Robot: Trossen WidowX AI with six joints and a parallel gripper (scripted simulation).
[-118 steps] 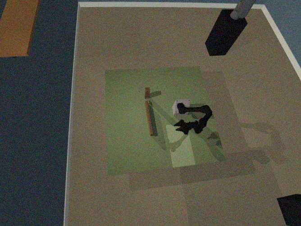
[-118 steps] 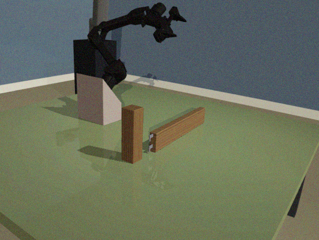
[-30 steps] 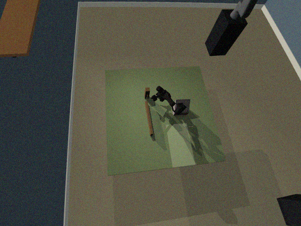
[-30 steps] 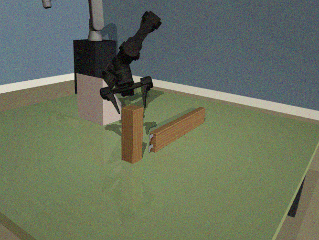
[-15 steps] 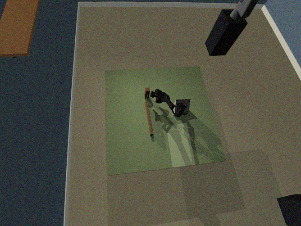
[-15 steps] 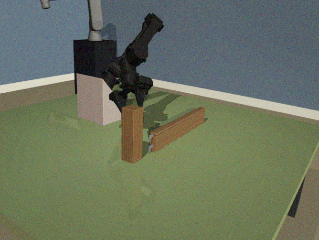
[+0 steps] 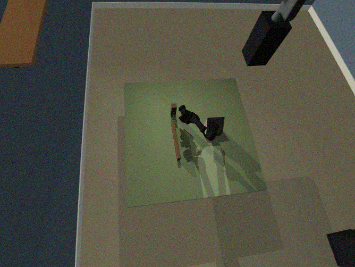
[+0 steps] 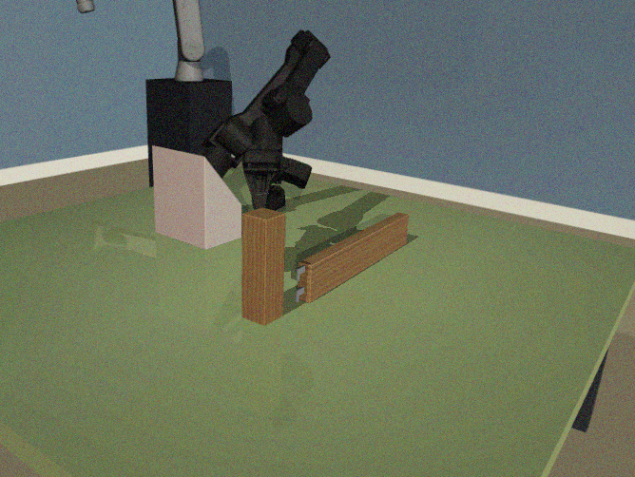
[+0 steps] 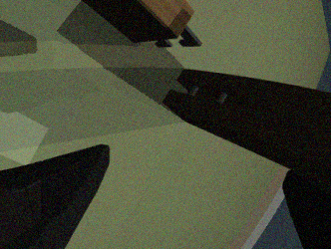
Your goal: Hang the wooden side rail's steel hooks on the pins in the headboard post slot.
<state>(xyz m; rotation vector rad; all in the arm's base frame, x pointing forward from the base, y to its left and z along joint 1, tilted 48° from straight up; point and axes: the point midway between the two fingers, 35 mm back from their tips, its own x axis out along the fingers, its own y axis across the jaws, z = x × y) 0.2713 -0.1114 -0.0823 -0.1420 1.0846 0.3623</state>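
My gripper tip is 70 mm to the left of the wooden headboard post, 60 mm short of it and 50 mm above it.
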